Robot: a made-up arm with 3 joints. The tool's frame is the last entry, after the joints.
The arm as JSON. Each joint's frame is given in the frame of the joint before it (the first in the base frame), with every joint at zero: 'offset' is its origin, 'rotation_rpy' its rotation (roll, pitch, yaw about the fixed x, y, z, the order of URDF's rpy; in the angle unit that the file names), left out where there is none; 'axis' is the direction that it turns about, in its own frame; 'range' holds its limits. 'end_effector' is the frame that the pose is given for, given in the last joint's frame.
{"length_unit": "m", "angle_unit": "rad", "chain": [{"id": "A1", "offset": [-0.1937, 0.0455, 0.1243], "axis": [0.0, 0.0, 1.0], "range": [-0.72, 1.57]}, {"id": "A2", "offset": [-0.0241, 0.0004, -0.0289], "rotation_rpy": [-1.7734, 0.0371, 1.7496], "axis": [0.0, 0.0, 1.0], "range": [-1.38, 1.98]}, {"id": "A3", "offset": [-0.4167, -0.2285, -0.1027], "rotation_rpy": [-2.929, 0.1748, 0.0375], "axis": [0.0, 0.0, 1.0], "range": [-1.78, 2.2]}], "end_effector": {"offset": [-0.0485, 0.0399, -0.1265], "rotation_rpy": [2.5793, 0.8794, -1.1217]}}
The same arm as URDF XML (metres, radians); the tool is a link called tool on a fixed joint. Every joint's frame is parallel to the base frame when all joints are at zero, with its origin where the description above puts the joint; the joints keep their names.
<robot name="arm">
<joint name="A1" type="revolute"><parent link="base_link"/><child link="link1"/><origin xyz="-0.1937 0.0455 0.1243" rpy="0.0000 0.0000 0.0000"/><axis xyz="0 0 1"/><limit lower="-0.7200" upper="1.5700"/></joint>
<joint name="A2" type="revolute"><parent link="link1"/><child link="link2"/><origin xyz="-0.0241 0.0004 -0.0289" rpy="0.0000 0.0000 0.0000"/><axis xyz="-0.962591 -0.181598 -0.201098"/><limit lower="-1.3800" upper="1.9800"/></joint>
<joint name="A3" type="revolute"><parent link="link2"/><child link="link3"/><origin xyz="0.1262 -0.3911 0.2598" rpy="0.0000 0.0000 0.0000"/><axis xyz="1 -0.0001 0"/><limit lower="-1.7800" upper="2.2000"/></joint>
<joint name="tool_joint" type="fixed"><parent link="link3"/><child link="tool"/><origin xyz="-0.1265 -0.0470 0.0417" rpy="-1.0776 0.6242 2.8219"/></joint>
<link name="base_link"/>
<link name="link1"/>
<link name="link2"/>
<link name="link3"/>
<link name="tool"/>
</robot>

